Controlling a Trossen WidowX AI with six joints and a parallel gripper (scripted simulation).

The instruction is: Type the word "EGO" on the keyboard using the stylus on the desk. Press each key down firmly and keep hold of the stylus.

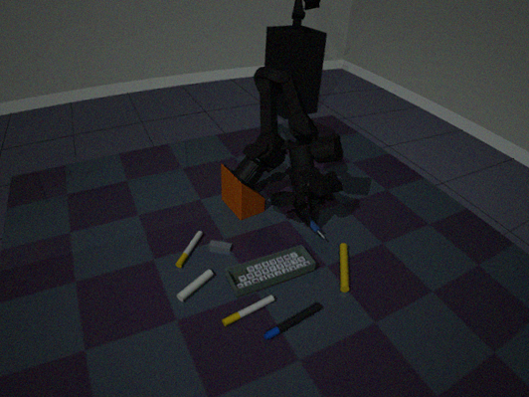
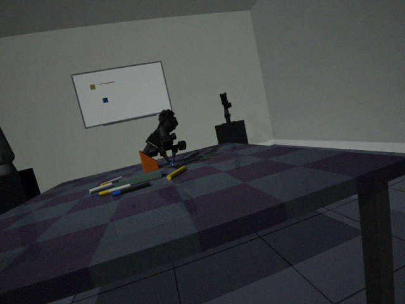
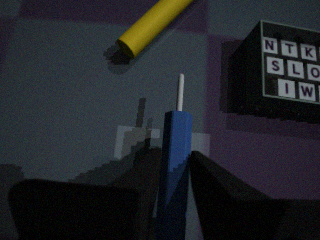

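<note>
The E key lies 80 mm ahead of my gripper tip, 200 mm to the right of it and 20 mm below it. From my gripper tip the other things lie so: yellow marker: 140 mm ahead, 10 mm to the right, 20 mm below; stylus: 10 mm ahead; grey eraser: 70 mm behind, 230 mm to the right, 30 mm below.
</note>
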